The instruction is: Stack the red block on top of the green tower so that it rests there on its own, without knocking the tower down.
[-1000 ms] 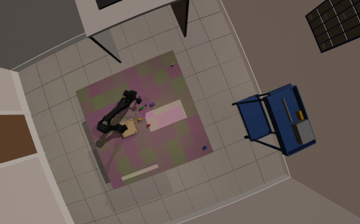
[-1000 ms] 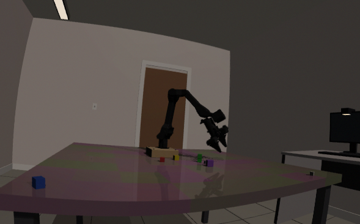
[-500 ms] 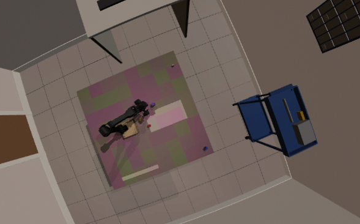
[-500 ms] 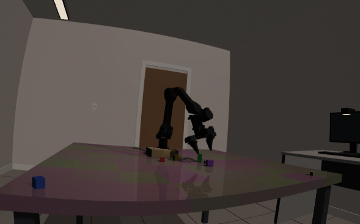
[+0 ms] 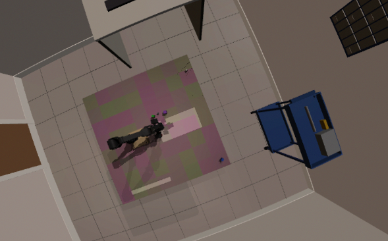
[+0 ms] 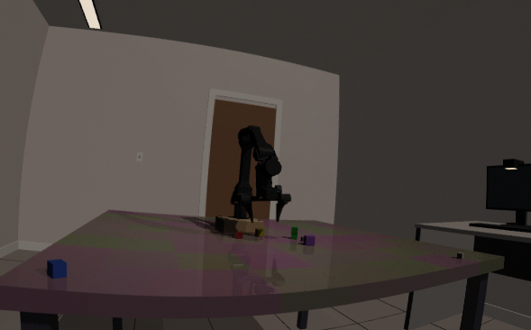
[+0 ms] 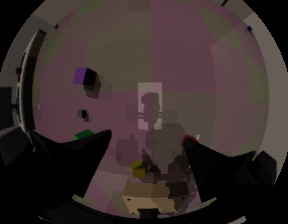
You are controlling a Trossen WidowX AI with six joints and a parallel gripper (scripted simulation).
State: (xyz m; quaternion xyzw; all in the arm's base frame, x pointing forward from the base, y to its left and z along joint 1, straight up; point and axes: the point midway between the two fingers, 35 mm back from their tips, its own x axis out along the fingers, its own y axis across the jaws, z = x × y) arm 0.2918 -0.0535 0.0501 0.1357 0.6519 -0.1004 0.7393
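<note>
Now: the red block 5 cm behind my gripper tip, 7 cm to the right of it and 5 cm below it. The rest, counted from my gripper tip: yellow block 10 cm behind, 4 cm to the left, 5 cm below; then blue block 36 cm ahead, 65 cm to the right, 5 cm below; then purple block 12 cm ahead, 11 cm to the left, 5 cm below.
</note>
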